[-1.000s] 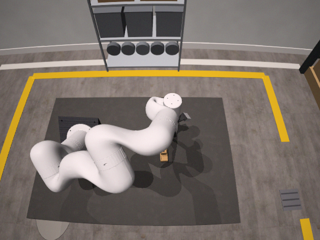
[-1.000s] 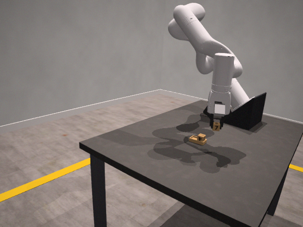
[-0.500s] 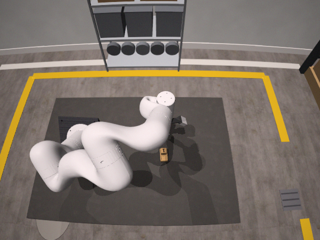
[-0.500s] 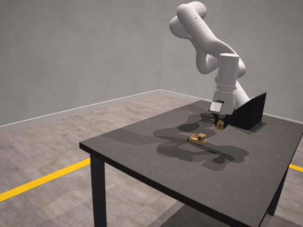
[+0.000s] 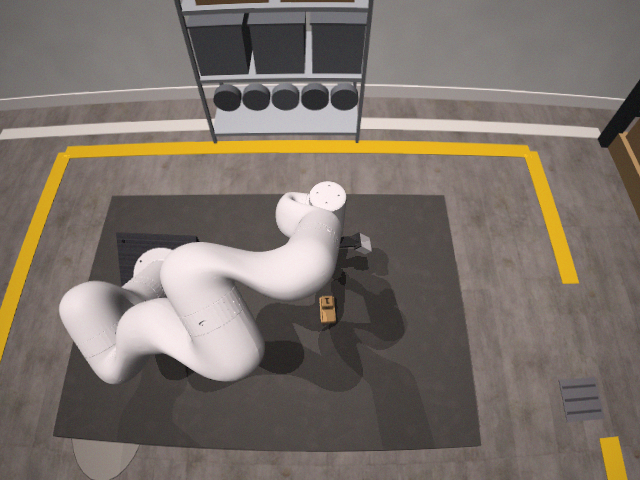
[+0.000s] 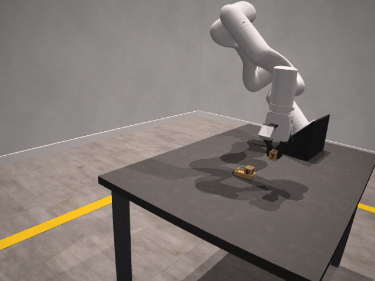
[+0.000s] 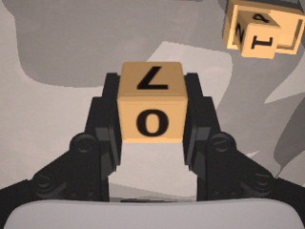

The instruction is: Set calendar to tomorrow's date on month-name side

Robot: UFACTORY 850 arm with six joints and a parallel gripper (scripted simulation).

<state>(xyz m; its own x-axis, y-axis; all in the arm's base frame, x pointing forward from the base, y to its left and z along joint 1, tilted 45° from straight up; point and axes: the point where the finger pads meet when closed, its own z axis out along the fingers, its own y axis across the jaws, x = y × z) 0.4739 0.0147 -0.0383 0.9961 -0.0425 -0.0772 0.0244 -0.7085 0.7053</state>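
Now: hand 12 cm above the wooden tray and 11 cm to the left of it. Round my hand: calendar cube 1 cm below.
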